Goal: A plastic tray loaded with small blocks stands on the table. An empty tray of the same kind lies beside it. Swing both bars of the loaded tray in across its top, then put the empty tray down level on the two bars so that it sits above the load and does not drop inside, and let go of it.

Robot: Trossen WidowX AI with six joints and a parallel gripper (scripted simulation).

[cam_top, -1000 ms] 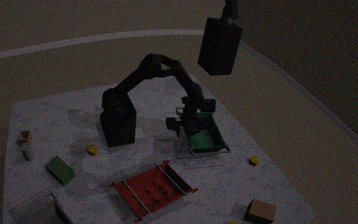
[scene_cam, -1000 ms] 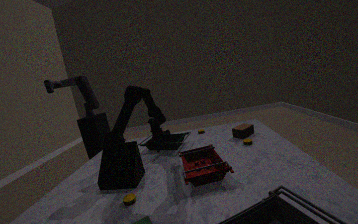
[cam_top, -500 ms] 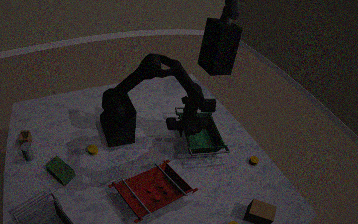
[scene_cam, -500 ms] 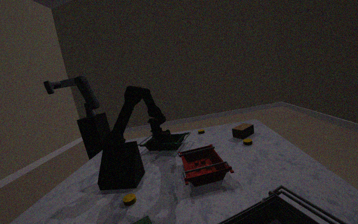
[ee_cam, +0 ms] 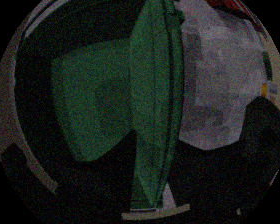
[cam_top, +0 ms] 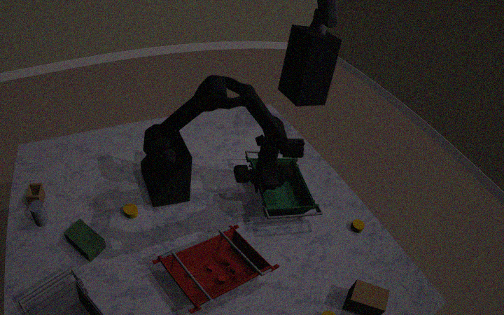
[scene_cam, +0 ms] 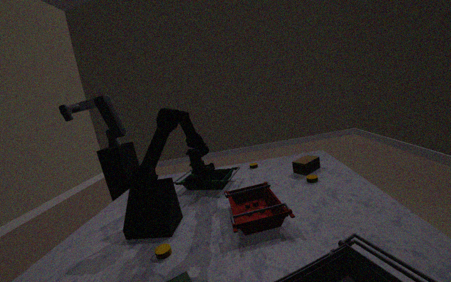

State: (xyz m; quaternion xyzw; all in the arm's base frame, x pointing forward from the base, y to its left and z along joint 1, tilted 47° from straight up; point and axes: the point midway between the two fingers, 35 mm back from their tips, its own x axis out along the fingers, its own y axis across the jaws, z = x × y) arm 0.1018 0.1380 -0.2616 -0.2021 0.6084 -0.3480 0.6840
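My gripper tip is now 7 cm to the right of the green tray, 3 cm below it and 2 cm short of it. Also, from my gripper tip: green block (63 cm to the right, 8 cm ahead, 1 cm above).
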